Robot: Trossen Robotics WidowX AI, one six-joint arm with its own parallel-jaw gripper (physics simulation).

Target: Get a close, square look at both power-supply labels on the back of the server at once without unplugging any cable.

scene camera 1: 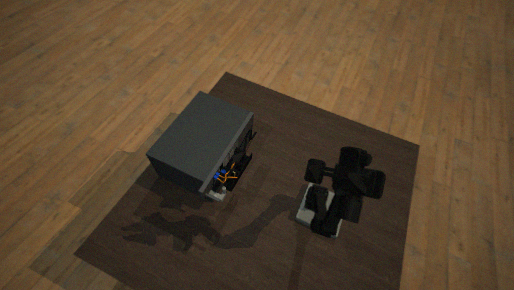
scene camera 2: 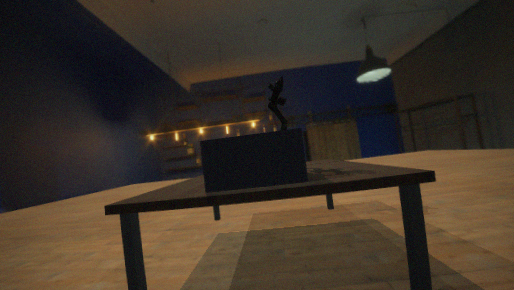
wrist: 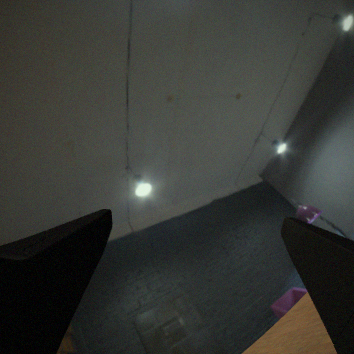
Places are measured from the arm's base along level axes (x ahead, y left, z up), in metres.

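Where they show: gripper, between the fingertips: [scene camera 1: 327, 170] [scene camera 2: 282, 76] [wrist: 198, 222]; arm's base, origin of its link: [scene camera 1: 312, 204].
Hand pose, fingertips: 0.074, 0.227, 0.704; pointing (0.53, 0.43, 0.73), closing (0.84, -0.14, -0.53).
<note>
Each offset is from my fingertips to the top centre of the thing, as dx, dy, dz. "spot": to the spot under its first point.
The server [scene camera 1: 200, 135] [scene camera 2: 255, 160] is a large grey box on the table. In scene camera 1 its cabled side faces the arm at a steep slant, with orange cables @[spot: +0.318, -0.115, -0.529] [scene camera 1: 229, 176] and blue plugs at the near end and black cables farther along. The two power-supply labels cannot be made out. In scene camera 2 a plain dark side of the server shows. My gripper [scene camera 1: 346, 176] [scene camera 2: 278, 84] [wrist: 198, 222] is open and empty, raised high above the arm's base and apart from the server. The wrist view shows ceiling and walls between the fingers; the server does not show there.
The arm's pale base plate [scene camera 1: 304, 212] stands on the dark table [scene camera 1: 320, 120] [scene camera 2: 165, 201], across from the server's cabled side. A small light grey piece @[spot: +0.341, -0.040, -0.590] [scene camera 1: 217, 194] lies at the server's near corner. A lamp [scene camera 2: 373, 70] hangs in the background at right.
</note>
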